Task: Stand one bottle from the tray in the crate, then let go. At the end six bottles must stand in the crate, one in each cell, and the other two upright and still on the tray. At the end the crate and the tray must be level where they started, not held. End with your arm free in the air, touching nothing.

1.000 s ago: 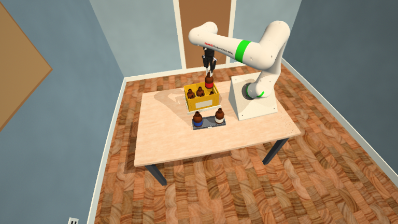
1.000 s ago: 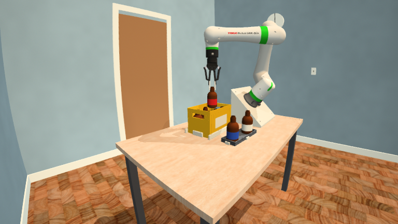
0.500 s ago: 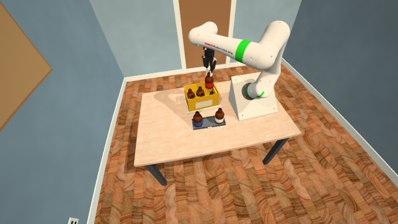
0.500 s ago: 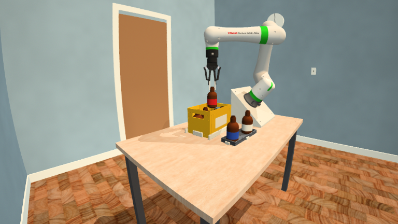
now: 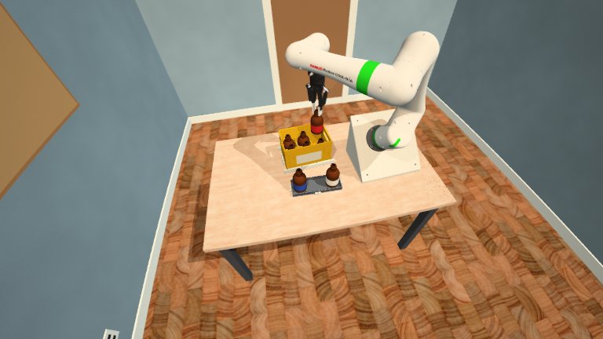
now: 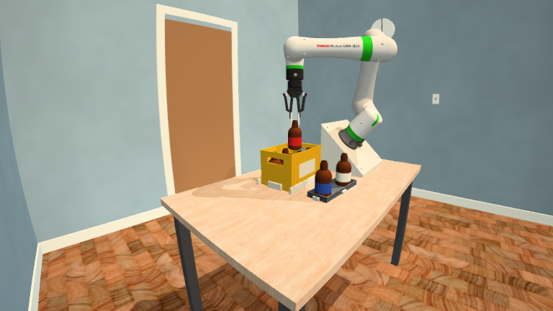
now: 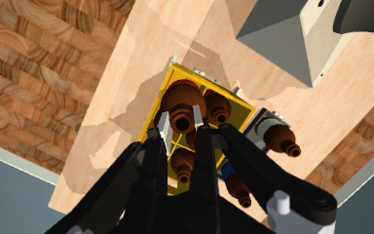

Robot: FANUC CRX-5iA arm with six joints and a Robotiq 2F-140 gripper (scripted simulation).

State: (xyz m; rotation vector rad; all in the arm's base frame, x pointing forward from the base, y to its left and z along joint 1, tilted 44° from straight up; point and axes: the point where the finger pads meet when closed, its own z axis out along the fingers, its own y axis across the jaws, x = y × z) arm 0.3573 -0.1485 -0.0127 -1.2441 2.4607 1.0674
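The yellow crate is 8 cm ahead of my hand, 6 cm to the left of it and 23 cm below it. From my hand the other things lie so: dark tray 3 cm ahead, 29 cm to the left, 30 cm below; then blue-labelled bottle 12 cm ahead, 30 cm to the left, 23 cm below.
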